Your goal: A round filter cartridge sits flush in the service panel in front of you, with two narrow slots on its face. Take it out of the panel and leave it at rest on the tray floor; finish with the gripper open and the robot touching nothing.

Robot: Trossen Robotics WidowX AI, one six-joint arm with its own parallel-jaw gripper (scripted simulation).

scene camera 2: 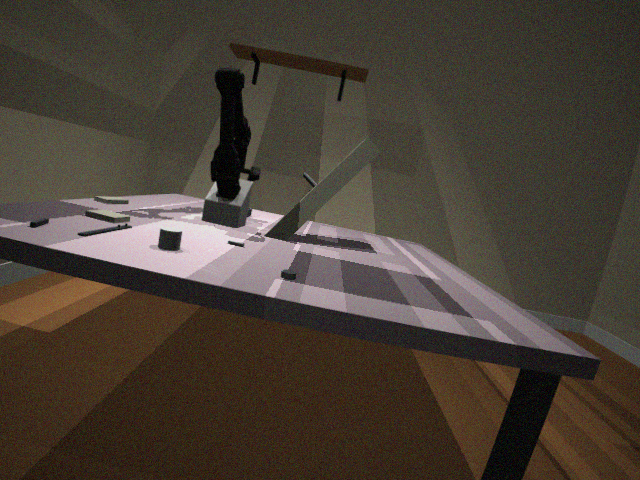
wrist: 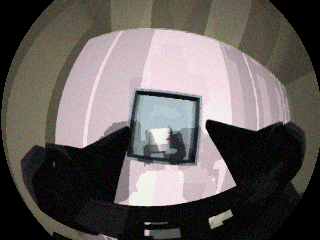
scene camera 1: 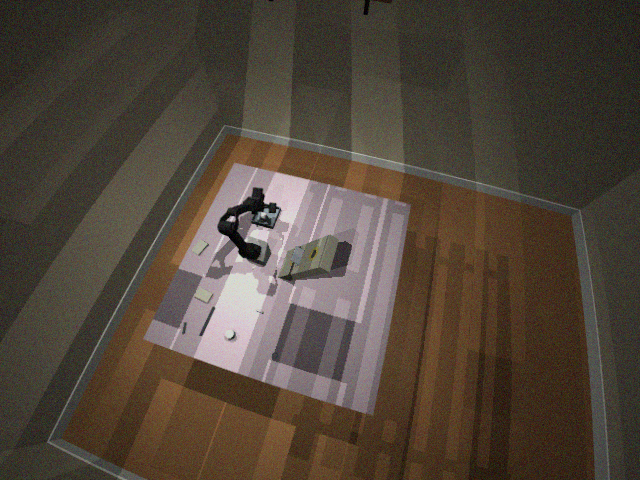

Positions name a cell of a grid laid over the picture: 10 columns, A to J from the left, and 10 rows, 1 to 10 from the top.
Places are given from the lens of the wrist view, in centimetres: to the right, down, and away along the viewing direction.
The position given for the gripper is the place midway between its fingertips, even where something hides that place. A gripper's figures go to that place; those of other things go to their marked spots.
gripper (wrist: F6): 1, 1, 10
square grey tray (wrist: E5): -2, -2, 21
